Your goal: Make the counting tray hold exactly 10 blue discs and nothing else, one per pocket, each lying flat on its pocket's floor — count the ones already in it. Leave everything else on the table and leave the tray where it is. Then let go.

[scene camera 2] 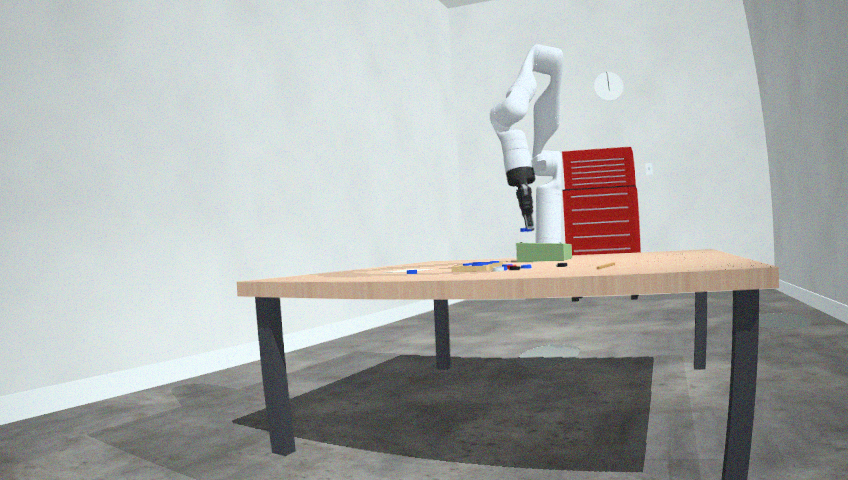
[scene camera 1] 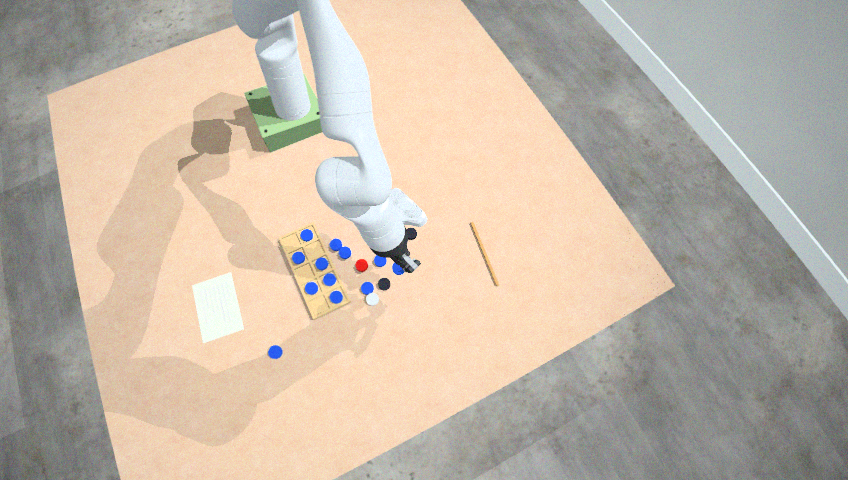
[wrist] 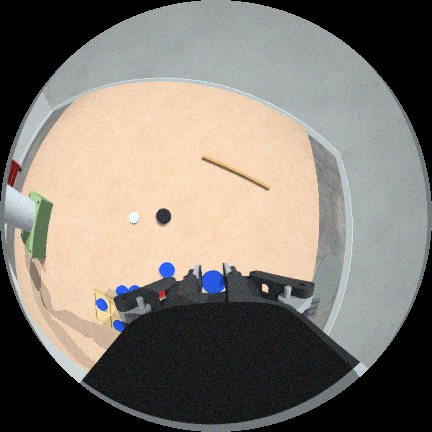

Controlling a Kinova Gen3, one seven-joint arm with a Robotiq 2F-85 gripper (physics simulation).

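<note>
The tan counting tray (scene camera 1: 320, 308) (wrist: 104, 314) has blue discs in several pockets, such as one blue disc (scene camera 1: 306, 235) at its top end; other pockets are bare. My gripper (scene camera 1: 410, 267) (scene camera 2: 529, 227) (wrist: 211, 270) is shut on a blue disc (scene camera 1: 398, 269) (scene camera 2: 524, 229) (wrist: 213, 283), held above the table to the right of the tray. Loose blue discs lie on the table: a pair (scene camera 1: 335, 244) (scene camera 1: 345, 252) beside the tray, one (scene camera 1: 379, 260) (wrist: 167, 270) near the gripper, one (scene camera 1: 367, 287) beside the white disc, and one (scene camera 1: 274, 352) (scene camera 2: 411, 271) apart. The gripper hides part of the tray in the wrist view.
A red disc (scene camera 1: 361, 265), a black disc (scene camera 1: 383, 284) and a white disc (scene camera 1: 371, 299) lie between tray and gripper. Another black disc (scene camera 1: 411, 233) (wrist: 163, 216) and white disc (wrist: 133, 217) lie nearer the green base (scene camera 1: 297, 133). A wooden stick (scene camera 1: 484, 253) and paper (scene camera 1: 217, 307) lie farther out.
</note>
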